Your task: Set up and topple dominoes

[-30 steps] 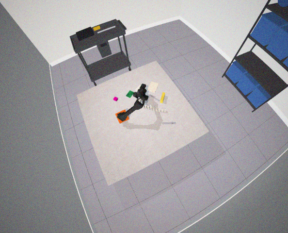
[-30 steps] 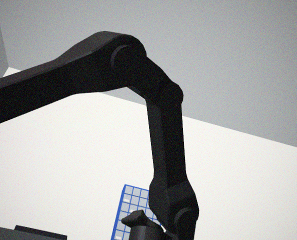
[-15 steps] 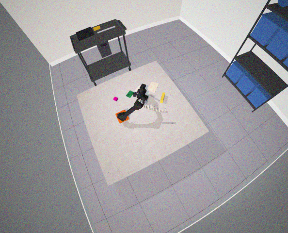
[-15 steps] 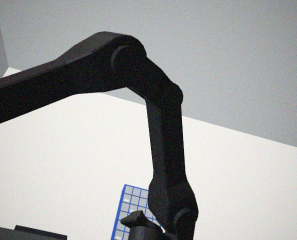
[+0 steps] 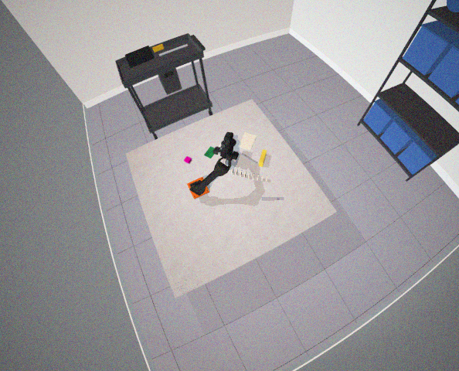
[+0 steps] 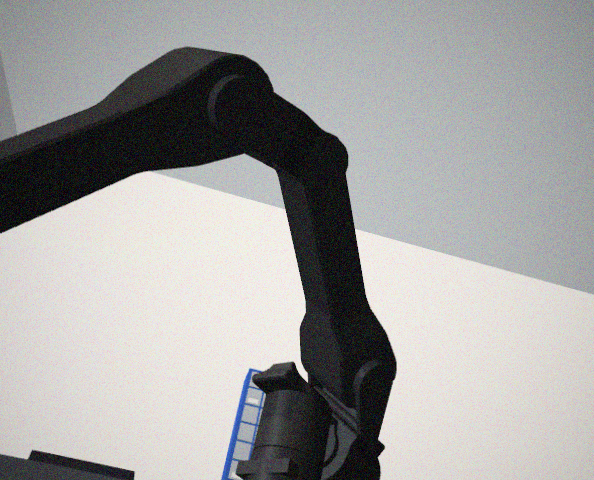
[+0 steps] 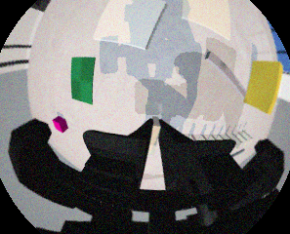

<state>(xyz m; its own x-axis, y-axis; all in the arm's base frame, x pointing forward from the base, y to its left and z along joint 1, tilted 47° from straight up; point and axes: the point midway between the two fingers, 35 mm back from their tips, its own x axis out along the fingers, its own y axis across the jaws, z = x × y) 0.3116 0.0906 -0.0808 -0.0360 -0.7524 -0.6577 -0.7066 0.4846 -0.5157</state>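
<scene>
My gripper tip is 15 cm to the right of the green tile, 8 cm past it and 5 cm above it. From my gripper tip the other things lie so: yellow block: 26 cm ahead, 11 cm to the right, 2 cm below; then magenta cube: 28 cm behind, 17 cm to the left, 4 cm below; then cream sheet: 25 cm ahead, 11 cm to the left, 5 cm below.
</scene>
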